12 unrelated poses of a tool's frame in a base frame.
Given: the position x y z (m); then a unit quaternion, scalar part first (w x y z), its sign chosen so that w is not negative.
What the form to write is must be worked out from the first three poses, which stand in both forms.
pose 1, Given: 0.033 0.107 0.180 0.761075 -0.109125 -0.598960 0.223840
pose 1, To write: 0.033 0.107 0.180 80.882 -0.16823 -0.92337 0.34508
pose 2, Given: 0.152 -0.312 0.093 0.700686 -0.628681 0.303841 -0.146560
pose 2, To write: 0.152 -0.312 0.093 91.036 -0.88116 0.42586 -0.20542
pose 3, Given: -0.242 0.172 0.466 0.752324 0.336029 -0.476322 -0.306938
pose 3, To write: -0.242 0.172 0.466 82.416 0.51007 -0.72302 -0.46591
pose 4, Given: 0.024 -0.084 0.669 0.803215 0.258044 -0.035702 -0.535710
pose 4, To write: 0.024 -0.084 0.669 73.124 0.43319 -0.05993 -0.89931
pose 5, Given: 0.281 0.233 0.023 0.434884 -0.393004 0.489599 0.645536
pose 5, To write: 0.281 0.233 0.023 128.444 -0.43644 0.54370 0.71687
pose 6, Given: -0.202 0.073 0.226 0.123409 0.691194 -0.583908 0.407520
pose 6, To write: -0.202 0.073 0.226 165.822 0.69652 -0.58841 0.41066
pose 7, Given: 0.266 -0.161 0.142 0.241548 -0.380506 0.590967 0.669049
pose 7, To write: 0.266 -0.161 0.142 152.044 -0.39212 0.60900 0.68947
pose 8, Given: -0.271 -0.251 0.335 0.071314 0.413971 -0.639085 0.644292
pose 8, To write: -0.271 -0.251 0.335 171.821 0.41503 -0.64072 0.64594
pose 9, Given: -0.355 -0.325 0.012 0.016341 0.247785 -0.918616 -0.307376
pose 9, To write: -0.355 -0.325 0.012 178.127 0.24782 -0.91874 -0.30742
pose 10, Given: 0.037 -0.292 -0.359 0.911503 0.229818 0.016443 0.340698
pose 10, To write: 0.037 -0.292 -0.359 48.572 0.55877 0.03998 0.82836
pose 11, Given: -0.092 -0.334 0.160 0.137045 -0.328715 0.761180 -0.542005
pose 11, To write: -0.092 -0.334 0.160 164.246 -0.33185 0.76843 -0.54717
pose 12, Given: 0.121 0.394 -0.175 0.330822 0.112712 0.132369 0.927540
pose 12, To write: 0.121 0.394 -0.175 141.363 0.11944 0.14027 0.98288
